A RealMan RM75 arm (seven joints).
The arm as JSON. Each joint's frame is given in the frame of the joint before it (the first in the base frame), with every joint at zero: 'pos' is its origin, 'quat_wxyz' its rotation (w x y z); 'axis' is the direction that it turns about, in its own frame. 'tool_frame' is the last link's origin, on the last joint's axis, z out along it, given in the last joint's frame.
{
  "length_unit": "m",
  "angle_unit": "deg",
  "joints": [
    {
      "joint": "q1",
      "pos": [
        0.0,
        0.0,
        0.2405
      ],
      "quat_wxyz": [
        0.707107,
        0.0,
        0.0,
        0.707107
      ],
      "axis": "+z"
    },
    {
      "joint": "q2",
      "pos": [
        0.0,
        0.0,
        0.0
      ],
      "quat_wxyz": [
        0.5,
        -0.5,
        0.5,
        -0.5
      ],
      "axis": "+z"
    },
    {
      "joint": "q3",
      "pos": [
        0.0,
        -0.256,
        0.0
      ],
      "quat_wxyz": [
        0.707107,
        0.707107,
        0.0,
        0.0
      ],
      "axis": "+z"
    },
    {
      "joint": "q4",
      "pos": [
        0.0,
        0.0,
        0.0
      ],
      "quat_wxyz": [
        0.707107,
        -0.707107,
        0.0,
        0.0
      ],
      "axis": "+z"
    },
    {
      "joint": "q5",
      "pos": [
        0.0,
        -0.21,
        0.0
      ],
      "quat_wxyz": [
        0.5,
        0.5,
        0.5,
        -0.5
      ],
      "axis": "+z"
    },
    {
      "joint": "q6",
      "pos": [
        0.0,
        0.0,
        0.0
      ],
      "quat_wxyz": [
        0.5,
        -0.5,
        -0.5,
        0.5
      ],
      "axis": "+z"
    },
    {
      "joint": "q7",
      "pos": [
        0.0,
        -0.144,
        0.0
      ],
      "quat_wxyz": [
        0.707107,
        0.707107,
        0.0,
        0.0
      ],
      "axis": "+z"
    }
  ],
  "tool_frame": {
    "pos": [
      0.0,
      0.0,
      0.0
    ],
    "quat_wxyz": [
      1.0,
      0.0,
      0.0,
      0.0
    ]
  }
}
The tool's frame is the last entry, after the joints.
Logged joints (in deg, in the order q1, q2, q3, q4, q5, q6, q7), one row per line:
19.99 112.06 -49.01 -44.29 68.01 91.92 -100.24
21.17 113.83 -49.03 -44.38 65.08 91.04 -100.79
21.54 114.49 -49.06 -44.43 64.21 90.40 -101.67
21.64 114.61 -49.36 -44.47 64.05 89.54 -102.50
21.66 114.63 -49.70 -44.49 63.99 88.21 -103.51
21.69 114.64 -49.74 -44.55 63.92 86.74 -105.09
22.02 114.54 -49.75 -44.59 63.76 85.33 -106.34
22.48 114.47 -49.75 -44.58 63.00 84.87 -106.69
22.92 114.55 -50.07 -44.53 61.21 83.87 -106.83
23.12 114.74 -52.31 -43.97 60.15 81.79 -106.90
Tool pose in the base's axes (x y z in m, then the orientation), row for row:
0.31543 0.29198 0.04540 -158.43 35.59 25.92
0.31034 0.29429 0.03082 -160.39 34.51 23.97
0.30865 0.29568 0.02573 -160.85 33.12 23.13
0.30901 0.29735 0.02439 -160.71 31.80 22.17
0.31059 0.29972 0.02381 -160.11 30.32 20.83
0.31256 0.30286 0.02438 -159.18 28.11 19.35
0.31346 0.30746 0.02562 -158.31 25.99 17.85
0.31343 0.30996 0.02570 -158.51 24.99 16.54
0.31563 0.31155 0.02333 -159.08 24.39 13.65
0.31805 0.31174 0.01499 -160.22 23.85 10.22
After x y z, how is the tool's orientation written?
As a rotation vector, in degrees.
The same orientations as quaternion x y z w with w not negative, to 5 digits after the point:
-0.95461 0.21445 0.15618 0.13542
-0.95994 0.20654 0.14346 0.12358
-0.96249 0.19818 0.13840 0.12321
-0.96415 0.19078 0.13301 0.12776
-0.96545 0.18283 0.12560 0.13674
-0.96678 0.17073 0.11752 0.14956
-0.96787 0.15890 0.10913 0.16144
-0.96956 0.15286 0.10117 0.16231
-0.97213 0.14905 0.08341 0.16060
-0.97540 0.14520 0.06222 0.15378

